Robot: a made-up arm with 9 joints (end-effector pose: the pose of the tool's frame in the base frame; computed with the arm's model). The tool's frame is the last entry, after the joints. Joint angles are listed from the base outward.
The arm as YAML. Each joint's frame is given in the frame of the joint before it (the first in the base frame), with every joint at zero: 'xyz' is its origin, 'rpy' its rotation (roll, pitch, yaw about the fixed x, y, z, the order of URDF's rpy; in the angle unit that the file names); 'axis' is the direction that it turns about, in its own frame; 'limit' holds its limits. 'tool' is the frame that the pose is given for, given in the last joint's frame.
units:
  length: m
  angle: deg
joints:
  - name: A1
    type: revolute
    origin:
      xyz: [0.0, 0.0, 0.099]
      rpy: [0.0, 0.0, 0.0]
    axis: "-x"
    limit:
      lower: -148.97
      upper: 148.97
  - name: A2
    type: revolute
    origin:
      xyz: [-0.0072, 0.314, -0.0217]
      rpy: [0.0, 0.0, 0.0]
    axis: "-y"
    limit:
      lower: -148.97
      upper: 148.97
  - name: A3
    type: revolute
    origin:
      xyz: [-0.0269, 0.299, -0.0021]
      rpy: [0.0, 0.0, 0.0]
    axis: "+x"
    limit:
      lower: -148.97
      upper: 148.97
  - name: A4
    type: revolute
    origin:
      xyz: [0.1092, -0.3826, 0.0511]
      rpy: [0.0, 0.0, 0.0]
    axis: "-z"
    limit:
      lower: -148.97
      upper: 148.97
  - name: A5
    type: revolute
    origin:
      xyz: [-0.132, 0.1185, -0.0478]
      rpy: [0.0, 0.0, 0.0]
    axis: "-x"
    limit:
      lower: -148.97
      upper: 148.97
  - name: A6
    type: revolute
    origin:
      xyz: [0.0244, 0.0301, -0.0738]
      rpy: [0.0, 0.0, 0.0]
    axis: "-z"
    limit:
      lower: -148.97
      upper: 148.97
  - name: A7
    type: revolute
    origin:
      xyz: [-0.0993, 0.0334, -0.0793]
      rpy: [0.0, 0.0, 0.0]
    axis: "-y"
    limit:
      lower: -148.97
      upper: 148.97
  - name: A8
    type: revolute
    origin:
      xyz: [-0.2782, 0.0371, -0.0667]
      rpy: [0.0, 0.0, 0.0]
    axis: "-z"
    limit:
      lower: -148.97
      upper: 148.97
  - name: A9
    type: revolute
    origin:
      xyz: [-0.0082, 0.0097, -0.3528]
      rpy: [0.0, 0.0, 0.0]
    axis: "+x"
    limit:
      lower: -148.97
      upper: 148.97
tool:
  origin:
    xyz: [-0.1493, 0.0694, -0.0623]
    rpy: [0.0, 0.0, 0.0]
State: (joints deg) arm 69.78 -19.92 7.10 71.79 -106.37 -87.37 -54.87 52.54 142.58
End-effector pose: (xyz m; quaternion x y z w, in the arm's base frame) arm 0.0715 -0.3133 -0.7591 0.7401 -0.2795 0.2616 0.5529
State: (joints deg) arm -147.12 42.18 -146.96 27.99 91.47 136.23 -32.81 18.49 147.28
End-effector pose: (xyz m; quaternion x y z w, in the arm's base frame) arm -0.1553 -1.2189 -0.0267 -0.0090 -0.8459 0.2269 0.4826
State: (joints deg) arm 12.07 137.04 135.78 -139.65 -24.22 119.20 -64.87 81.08 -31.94
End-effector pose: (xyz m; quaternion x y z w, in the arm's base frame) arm 0.7958 0.9249 -0.2132 -0.3269 -0.5778 0.2843 0.6917
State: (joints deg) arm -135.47 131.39 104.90 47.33 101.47 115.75 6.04 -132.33 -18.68
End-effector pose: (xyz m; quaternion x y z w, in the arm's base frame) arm 0.7688 -0.7635 0.6827 0.5175 -0.2748 -0.5897 0.5558
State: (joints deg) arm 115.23 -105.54 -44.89 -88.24 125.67 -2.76 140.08 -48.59 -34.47
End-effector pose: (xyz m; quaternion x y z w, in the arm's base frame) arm -0.0533 -0.2946 -0.4749 0.3565 -0.3927 0.6739 0.5144
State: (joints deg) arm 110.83 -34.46 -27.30 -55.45 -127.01 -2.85 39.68 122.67 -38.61
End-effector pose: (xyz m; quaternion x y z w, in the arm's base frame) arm 0.0238 0.3214 -0.8552 0.0168 -0.2039 0.9770 0.0605
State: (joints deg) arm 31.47 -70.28 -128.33 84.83 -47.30 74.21 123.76 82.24 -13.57
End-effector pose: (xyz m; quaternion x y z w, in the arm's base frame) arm 0.6415 0.7398 -0.1698 0.3076 -0.9267 0.1520 0.1531
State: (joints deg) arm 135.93 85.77 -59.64 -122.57 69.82 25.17 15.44 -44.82 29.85
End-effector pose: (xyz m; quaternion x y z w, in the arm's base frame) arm -0.1855 0.5430 -0.3745 0.4935 -0.4254 -0.1285 0.7476
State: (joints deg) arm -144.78 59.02 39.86 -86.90 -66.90 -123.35 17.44 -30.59 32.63
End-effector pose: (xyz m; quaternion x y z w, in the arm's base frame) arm 0.2742 -0.1574 1.2179 0.7596 0.5944 -0.2313 0.1271
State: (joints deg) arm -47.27 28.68 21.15 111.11 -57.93 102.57 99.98 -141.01 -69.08
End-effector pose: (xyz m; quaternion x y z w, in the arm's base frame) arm 0.4346 0.6231 0.2905 0.1225 0.4238 0.0272 0.8970
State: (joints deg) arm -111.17 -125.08 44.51 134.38 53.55 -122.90 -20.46 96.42 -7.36
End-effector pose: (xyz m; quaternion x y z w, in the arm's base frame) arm 0.2412 -0.3974 0.6149 0.5247 -0.5919 -0.6118 0.0058
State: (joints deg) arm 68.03 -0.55 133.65 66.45 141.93 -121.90 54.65 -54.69 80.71
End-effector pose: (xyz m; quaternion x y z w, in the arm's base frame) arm -0.2470 -0.4996 -0.6451 -0.6714 -0.6115 -0.3304 0.2572
